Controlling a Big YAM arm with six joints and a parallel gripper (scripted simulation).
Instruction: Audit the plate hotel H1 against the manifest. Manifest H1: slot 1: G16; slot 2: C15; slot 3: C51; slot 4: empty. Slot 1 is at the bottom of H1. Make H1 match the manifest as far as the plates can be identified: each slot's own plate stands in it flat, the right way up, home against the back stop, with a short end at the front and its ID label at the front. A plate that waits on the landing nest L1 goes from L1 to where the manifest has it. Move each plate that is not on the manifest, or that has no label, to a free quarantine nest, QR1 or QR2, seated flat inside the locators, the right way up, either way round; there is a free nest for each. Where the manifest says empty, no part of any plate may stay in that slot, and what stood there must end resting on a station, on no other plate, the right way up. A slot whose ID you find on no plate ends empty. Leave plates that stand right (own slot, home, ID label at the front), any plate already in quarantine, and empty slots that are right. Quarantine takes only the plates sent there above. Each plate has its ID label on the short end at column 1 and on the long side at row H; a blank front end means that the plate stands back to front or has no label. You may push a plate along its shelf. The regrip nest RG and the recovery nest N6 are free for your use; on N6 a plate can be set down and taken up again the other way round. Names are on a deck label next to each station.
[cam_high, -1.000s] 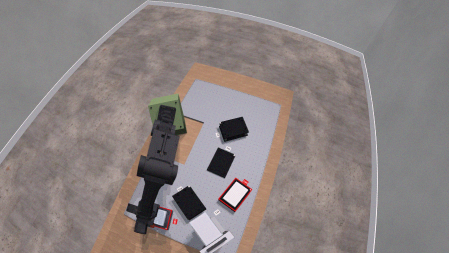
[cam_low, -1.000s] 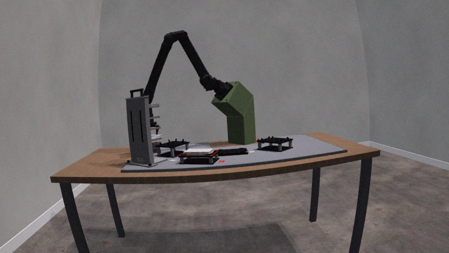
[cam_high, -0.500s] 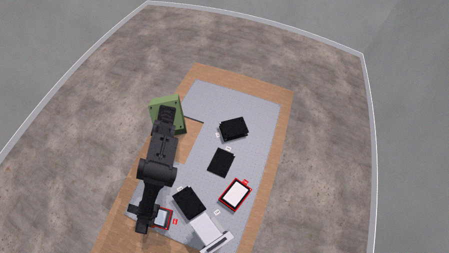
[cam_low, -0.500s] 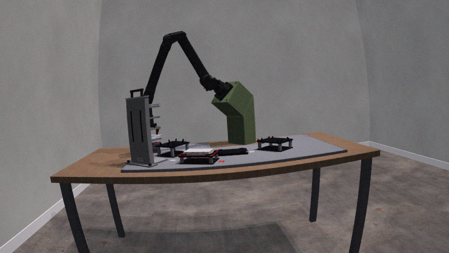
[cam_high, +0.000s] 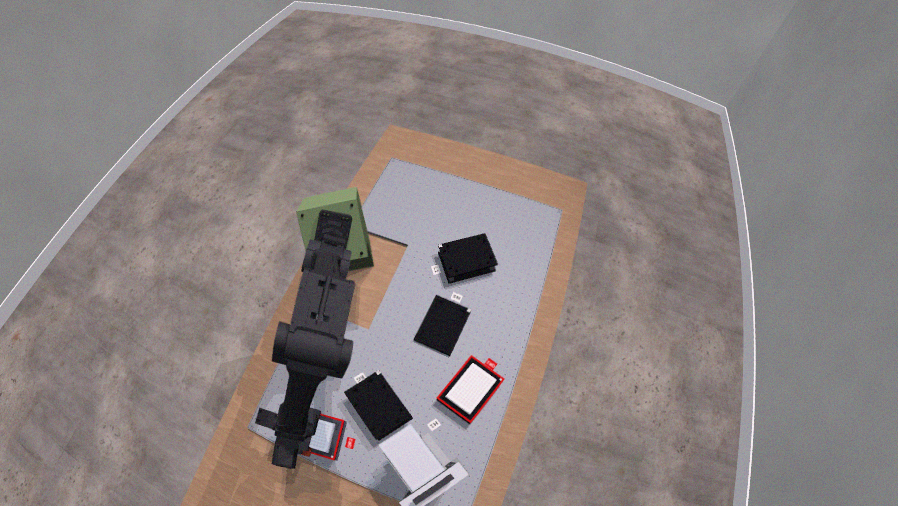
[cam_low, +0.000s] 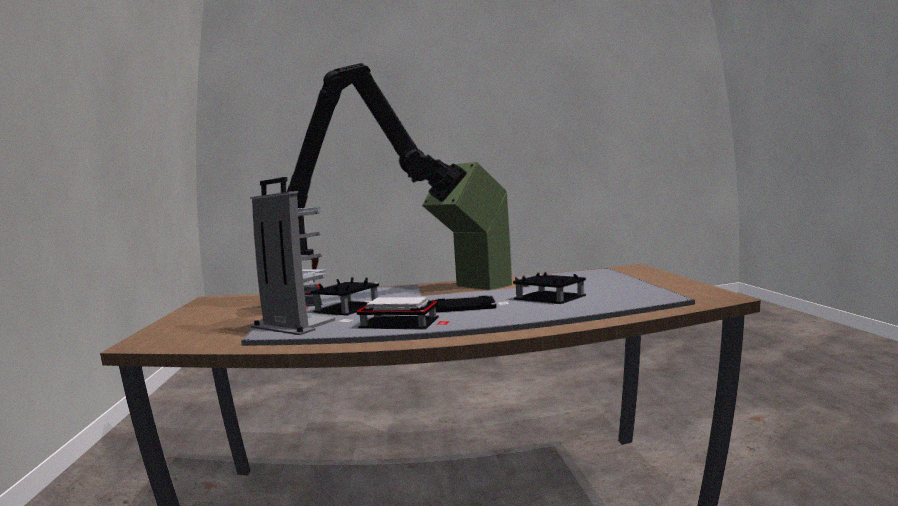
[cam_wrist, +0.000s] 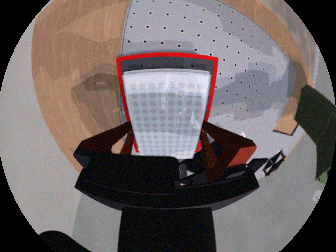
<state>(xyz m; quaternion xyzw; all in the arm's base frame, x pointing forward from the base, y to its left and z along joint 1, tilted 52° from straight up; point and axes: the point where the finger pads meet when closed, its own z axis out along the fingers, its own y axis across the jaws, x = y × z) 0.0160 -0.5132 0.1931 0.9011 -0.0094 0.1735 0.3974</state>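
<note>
Now: hand 30 mm above the red-framed quarantine nest. From my hand the other things lie so: plate hotel H1 (340 mm ahead, 110 mm to the right, 100 mm above).
</note>
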